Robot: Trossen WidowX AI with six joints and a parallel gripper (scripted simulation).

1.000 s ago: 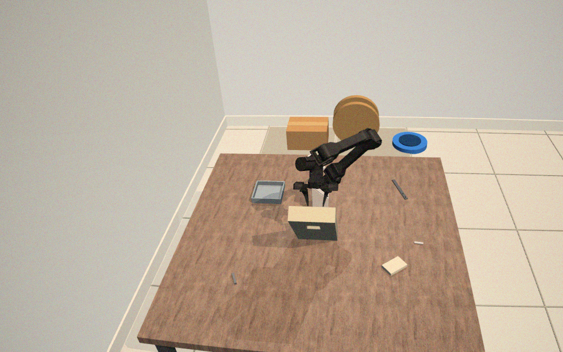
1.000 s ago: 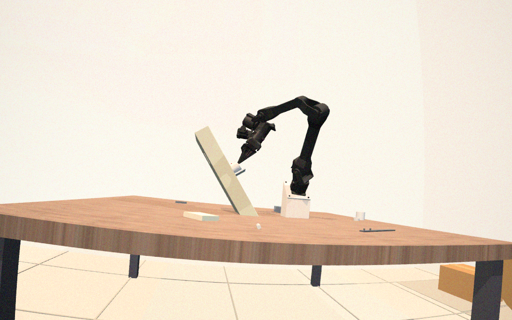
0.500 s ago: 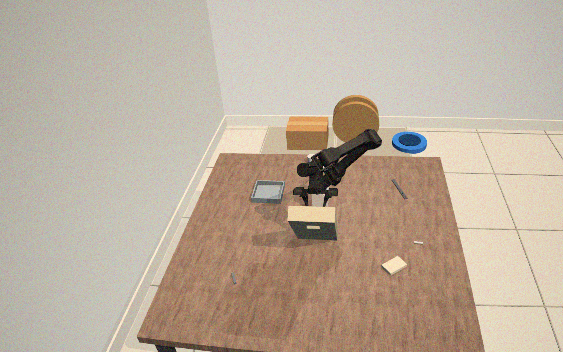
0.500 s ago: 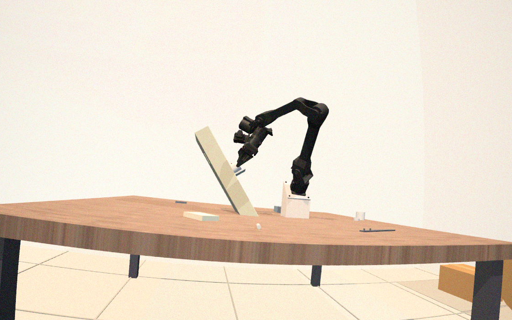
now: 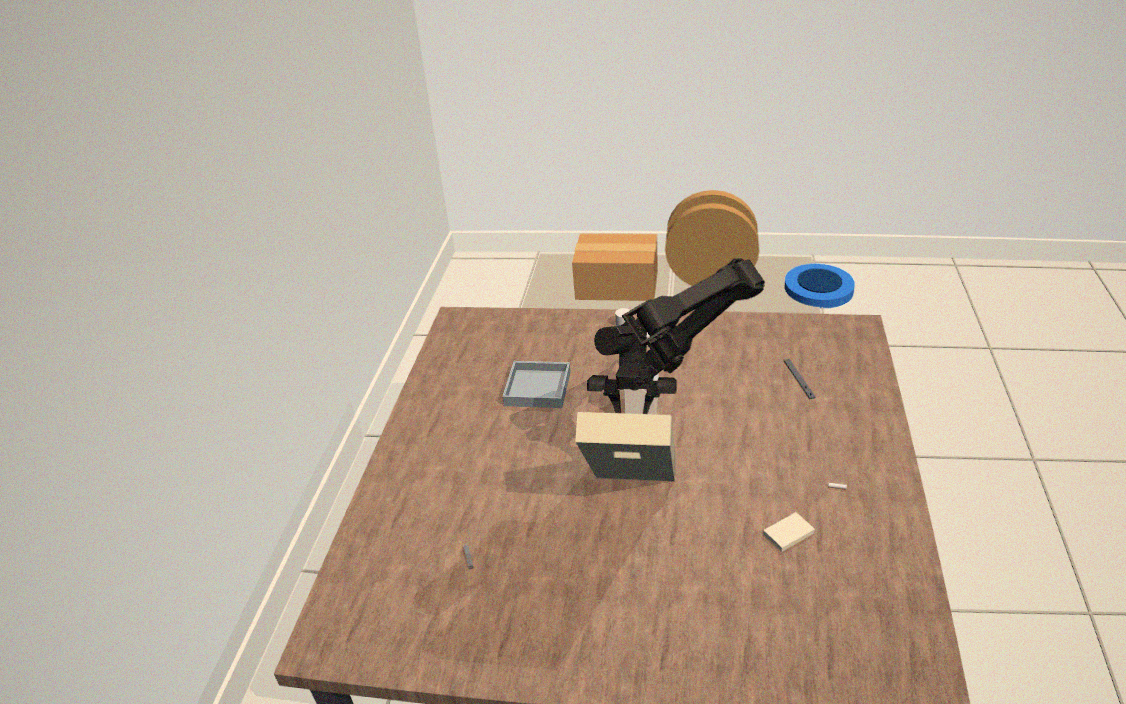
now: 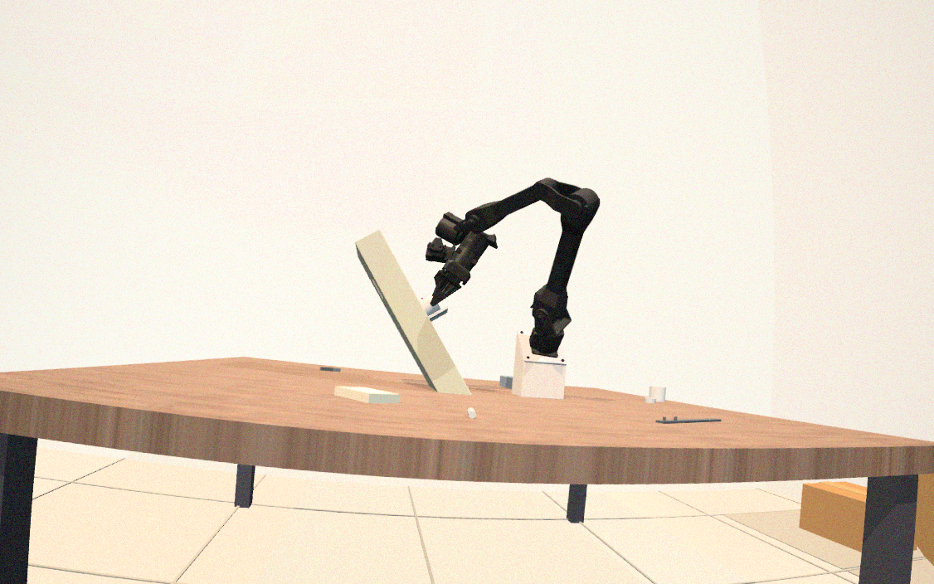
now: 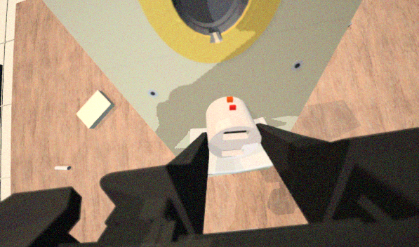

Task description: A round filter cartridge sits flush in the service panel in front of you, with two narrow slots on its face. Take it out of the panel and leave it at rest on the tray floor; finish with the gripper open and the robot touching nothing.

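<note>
My gripper tip is now 40 mm short of the beige service panel and 20 mm above it. The rest, counted from my gripper tip: filter cartridge: right at my gripper tip; then grey tray: 330 mm behind, 300 mm to the right, 180 mm below; then beige block: 350 mm to the left, 180 mm below, 100 mm ahead.
</note>
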